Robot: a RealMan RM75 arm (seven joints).
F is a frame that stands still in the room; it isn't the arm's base.
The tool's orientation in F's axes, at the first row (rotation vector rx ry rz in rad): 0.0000 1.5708 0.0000
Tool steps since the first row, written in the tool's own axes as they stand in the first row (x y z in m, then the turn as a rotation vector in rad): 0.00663 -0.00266 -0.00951 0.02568 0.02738 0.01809; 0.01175 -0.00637 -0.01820 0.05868 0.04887 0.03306; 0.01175 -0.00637 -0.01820 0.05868 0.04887 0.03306; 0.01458 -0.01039 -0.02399 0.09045 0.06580 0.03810; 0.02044 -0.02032 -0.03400 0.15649 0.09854 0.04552; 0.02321 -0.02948 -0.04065 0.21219 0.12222 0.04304; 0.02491 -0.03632 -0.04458 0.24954 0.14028 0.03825; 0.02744 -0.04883 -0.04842 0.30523 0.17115 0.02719; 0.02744 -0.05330 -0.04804 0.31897 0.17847 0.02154; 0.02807 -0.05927 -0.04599 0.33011 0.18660 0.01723; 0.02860 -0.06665 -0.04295 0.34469 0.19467 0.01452; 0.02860 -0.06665 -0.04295 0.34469 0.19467 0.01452
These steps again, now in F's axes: -0.00951 -0.00266 -0.00663 0.01809 0.02738 -0.02568; -0.01820 -0.00637 -0.01175 0.03306 0.04887 -0.05868; -0.01820 -0.00637 -0.01175 0.03306 0.04887 -0.05868; -0.02399 -0.01039 -0.01458 0.03810 0.06580 -0.09045; -0.03400 -0.02032 -0.02044 0.04552 0.09854 -0.15649; -0.04065 -0.02948 -0.02321 0.04304 0.12222 -0.21219; -0.04458 -0.03632 -0.02491 0.03825 0.14028 -0.24954; -0.04842 -0.04883 -0.02744 0.02719 0.17115 -0.30523; -0.04804 -0.05330 -0.02744 0.02154 0.17847 -0.31897; -0.04599 -0.05927 -0.02807 0.01723 0.18660 -0.33011; -0.04295 -0.06665 -0.02860 0.01452 0.19467 -0.34469; -0.04295 -0.06665 -0.02860 0.01452 0.19467 -0.34469
